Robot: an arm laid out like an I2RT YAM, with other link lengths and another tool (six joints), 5 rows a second.
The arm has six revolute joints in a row. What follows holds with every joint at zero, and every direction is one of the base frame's. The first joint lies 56.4 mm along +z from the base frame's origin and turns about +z. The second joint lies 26.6 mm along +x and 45.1 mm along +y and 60.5 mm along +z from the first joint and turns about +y. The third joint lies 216.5 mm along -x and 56.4 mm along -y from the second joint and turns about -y. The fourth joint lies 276.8 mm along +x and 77.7 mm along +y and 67.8 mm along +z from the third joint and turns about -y. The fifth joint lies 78.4 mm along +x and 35.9 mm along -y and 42.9 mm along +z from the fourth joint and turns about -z. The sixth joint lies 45.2 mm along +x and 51.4 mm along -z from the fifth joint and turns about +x. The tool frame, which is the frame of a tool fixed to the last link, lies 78 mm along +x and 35 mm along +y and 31 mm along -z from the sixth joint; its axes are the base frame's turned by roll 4.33, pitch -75.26 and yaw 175.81 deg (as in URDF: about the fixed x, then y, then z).
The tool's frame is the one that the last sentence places.
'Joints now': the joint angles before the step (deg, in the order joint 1, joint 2, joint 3, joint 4, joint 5, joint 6). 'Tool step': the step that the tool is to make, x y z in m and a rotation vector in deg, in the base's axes. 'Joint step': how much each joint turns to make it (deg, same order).
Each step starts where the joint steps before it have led.
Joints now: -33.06, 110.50, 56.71, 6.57, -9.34, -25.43
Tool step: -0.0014, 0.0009, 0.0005, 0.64, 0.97, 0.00
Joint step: 0.00, 0.00, 0.63, -1.79, -0.01, 0.00
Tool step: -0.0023, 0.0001, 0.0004, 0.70, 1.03, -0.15
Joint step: -0.17, -0.02, 0.58, -1.85, -0.03, 0.00
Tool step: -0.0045, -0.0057, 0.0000, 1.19, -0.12, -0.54
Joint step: -1.40, 0.01, 0.04, -0.60, -1.36, 0.02
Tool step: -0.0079, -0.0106, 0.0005, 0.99, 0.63, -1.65
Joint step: -2.01, -0.09, 0.33, -1.52, -0.57, -0.01
